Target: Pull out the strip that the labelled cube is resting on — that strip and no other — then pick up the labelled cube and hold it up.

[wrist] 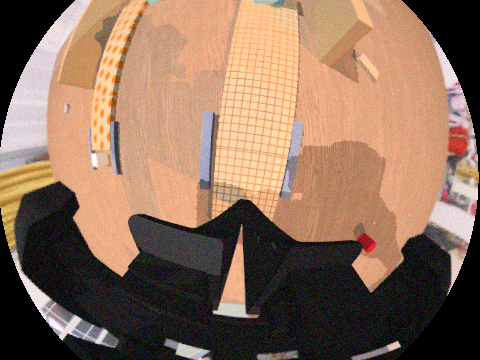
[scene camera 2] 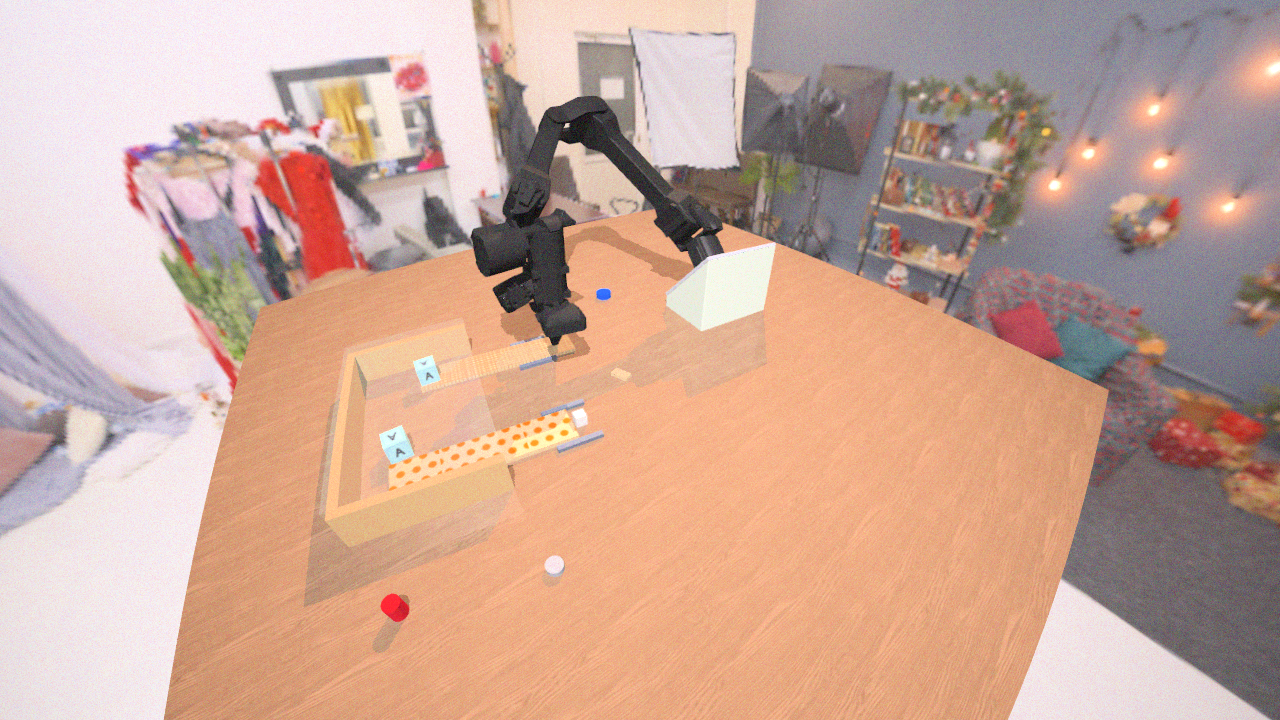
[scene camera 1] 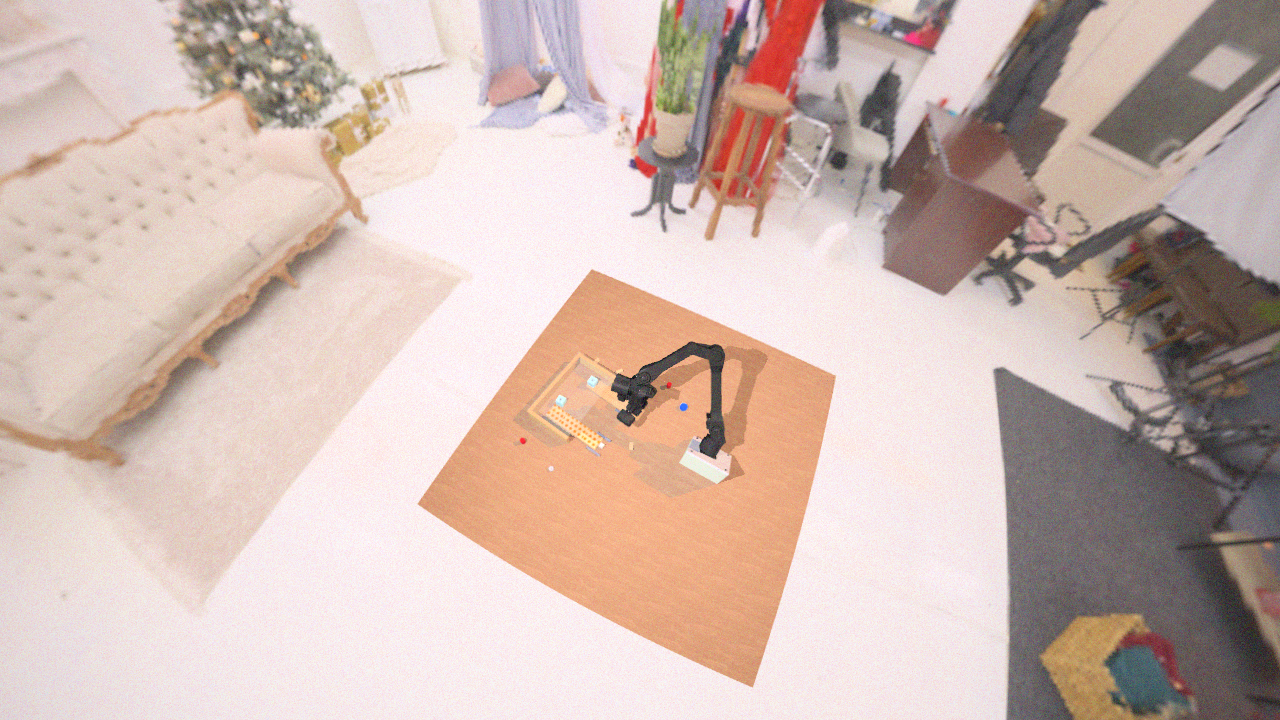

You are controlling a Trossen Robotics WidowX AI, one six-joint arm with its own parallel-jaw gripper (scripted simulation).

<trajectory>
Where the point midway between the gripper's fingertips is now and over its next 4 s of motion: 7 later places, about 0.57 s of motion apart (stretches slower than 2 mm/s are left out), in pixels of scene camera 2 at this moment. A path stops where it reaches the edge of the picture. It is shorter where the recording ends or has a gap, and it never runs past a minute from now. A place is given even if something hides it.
My gripper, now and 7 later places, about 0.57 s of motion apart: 554,344; 568,340; 581,337; 593,334; 605,330; 615,328; 620,316; 595,312
</trajectory>
